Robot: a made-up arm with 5 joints. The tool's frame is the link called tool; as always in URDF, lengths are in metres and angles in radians.
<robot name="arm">
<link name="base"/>
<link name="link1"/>
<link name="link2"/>
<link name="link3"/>
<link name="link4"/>
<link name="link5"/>
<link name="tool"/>
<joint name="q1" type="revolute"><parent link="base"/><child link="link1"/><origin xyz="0.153 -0.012 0.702" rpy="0.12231 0.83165 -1.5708"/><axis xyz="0 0 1"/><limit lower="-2.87" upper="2.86" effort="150" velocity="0.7"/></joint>
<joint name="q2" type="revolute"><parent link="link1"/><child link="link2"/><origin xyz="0.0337 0.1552 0.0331" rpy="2.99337 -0.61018 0.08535"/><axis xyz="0 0 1"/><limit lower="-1.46" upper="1.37" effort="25" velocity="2.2"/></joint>
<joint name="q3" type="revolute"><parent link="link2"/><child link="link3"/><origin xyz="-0.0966 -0.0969 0.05" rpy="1.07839 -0.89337 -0.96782"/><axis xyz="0 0 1"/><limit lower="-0.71" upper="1.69" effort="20" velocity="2.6"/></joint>
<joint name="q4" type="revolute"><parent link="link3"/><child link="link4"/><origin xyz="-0.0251 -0.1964 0.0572" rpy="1.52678 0.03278 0.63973"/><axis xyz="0 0 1"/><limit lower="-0.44" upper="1.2" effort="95" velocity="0.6"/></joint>
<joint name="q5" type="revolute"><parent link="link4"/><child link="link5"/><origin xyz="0.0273 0.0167 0.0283" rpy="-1.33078 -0.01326 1.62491"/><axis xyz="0 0 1"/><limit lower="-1.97" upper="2.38" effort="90" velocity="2.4"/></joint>
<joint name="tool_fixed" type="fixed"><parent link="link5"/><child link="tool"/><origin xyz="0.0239 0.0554 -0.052" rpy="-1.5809 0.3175 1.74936"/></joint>
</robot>
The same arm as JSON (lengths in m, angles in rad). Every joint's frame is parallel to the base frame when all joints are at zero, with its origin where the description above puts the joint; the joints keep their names.
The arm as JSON. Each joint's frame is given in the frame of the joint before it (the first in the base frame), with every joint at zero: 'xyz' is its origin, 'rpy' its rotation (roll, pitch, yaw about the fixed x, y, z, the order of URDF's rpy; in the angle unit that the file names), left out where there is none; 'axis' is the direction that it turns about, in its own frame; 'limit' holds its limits. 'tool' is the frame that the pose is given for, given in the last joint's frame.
{"units": {"length": "m", "angle": "rad"}, "joints": [{"name": "q1", "type": "revolute", "origin": {"xyz": [0.153, -0.012, 0.702]}, "axis": [-0.122004, -0.733525, 0.668623], "limit": {"lower": -2.87, "upper": 2.86}}, {"name": "q2", "type": "revolute", "origin": {"xyz": [0.15, -0.061, 0.01]}, "axis": [0.0008, 0.2146, -0.976702], "limit": {"lower": -1.46, "upper": 1.37}}, {"name": "q3", "type": "revolute", "origin": {"xyz": [0.097, 0.105, -0.028]}, "axis": [0.197093, 0.976364, -0.088697], "limit": {"lower": -0.71, "upper": 1.69}}, {"name": "q4", "type": "revolute", "origin": {"xyz": [0.1619, 0.037, 0.122]}, "axis": [0.984478, -0.160196, -0.071698], "limit": {"lower": -0.44, "upper": 1.2}}, {"name": "q5", "type": "revolute", "origin": {"xyz": [0.0279, 0.009, -0.031]}, "axis": [0.31219, 0.0096, 0.949971], "limit": {"lower": -1.97, "upper": 2.38}}], "tool": {"origin": {"xyz": [-0.064, 0.033, -0.034], "rpy": [-1.5708, 0.0, 3.1416]}}}
